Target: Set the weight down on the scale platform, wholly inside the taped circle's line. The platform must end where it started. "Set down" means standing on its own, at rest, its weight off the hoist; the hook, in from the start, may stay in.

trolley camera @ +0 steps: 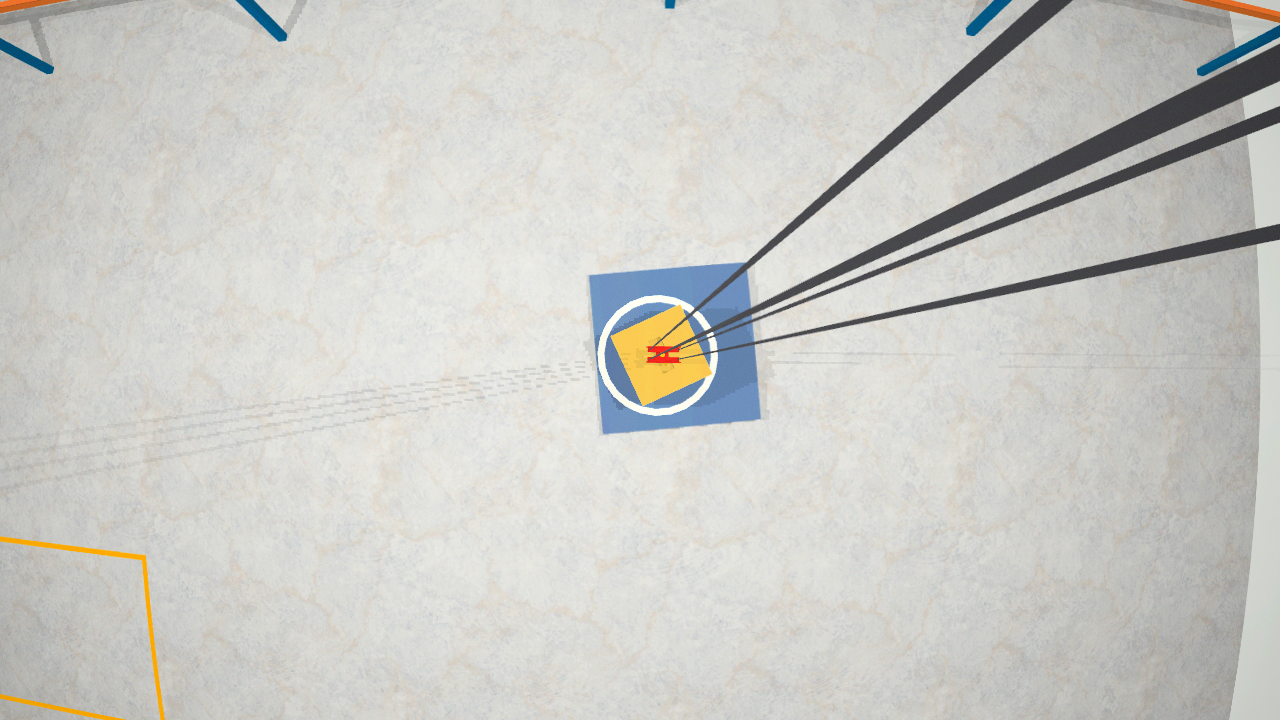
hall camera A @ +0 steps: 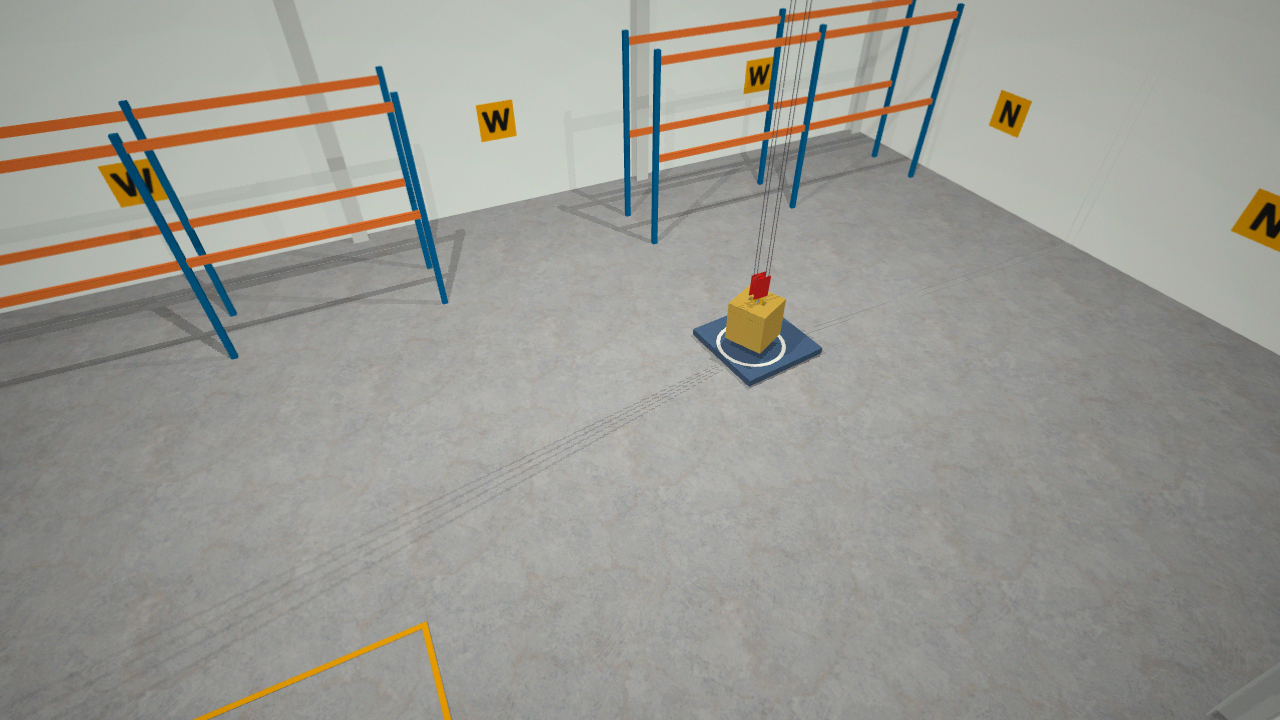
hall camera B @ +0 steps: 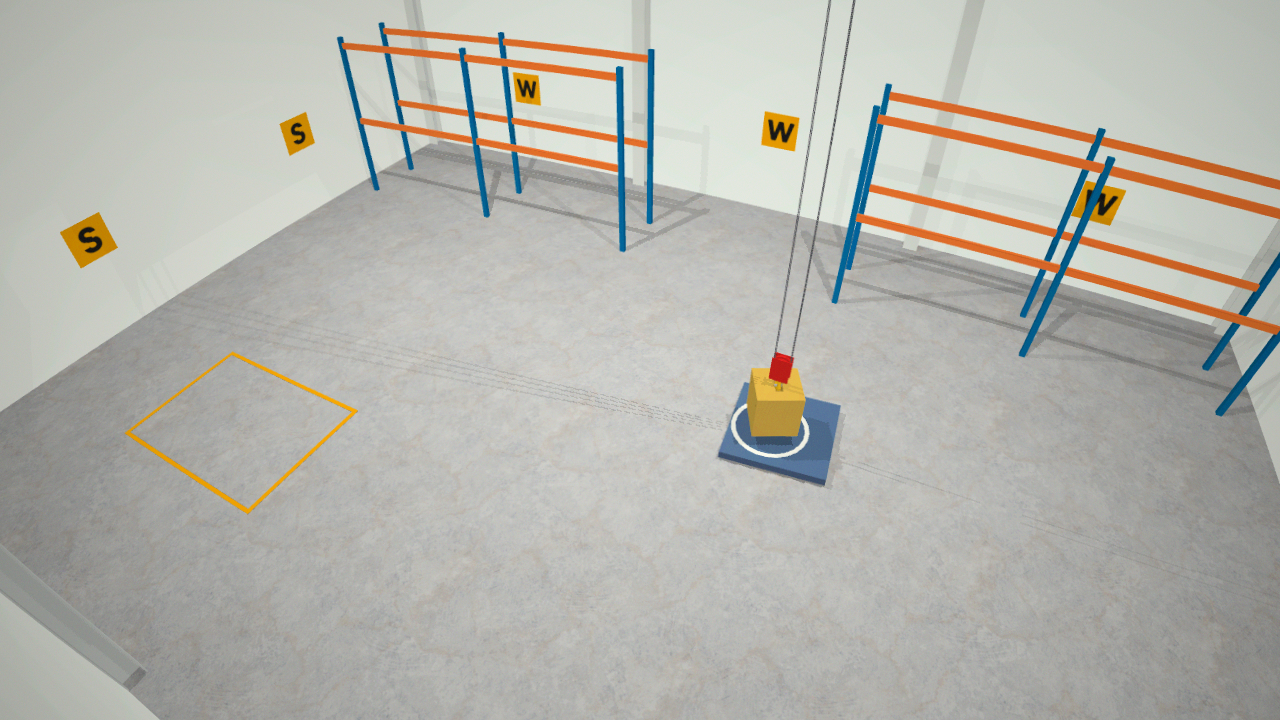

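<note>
The yellow box-shaped weight [hall camera A: 747,326] [hall camera B: 775,416] [trolley camera: 637,344] hangs upright over the blue scale platform [hall camera A: 801,346] [hall camera B: 820,443] [trolley camera: 626,284]. A dark shadow shows under it in both hall views, and its underside looks a small gap above the platform. In the trolley view it appears within the white taped circle [hall camera A: 751,364] [hall camera B: 774,454] [trolley camera: 657,411], turned relative to the platform, with its right corner close against the line. My hook under its red block [hall camera A: 759,285] [hall camera B: 781,368] [trolley camera: 663,354] is in the fitting on the weight's top. The ropes look straight.
Blue and orange racks [hall camera A: 655,147] [hall camera B: 621,161] stand along the W wall, with another rack [hall camera A: 402,156] [hall camera B: 1065,246] beside them. A yellow floor outline [hall camera A: 313,670] [hall camera B: 301,462] [trolley camera: 150,617] lies away from the platform.
</note>
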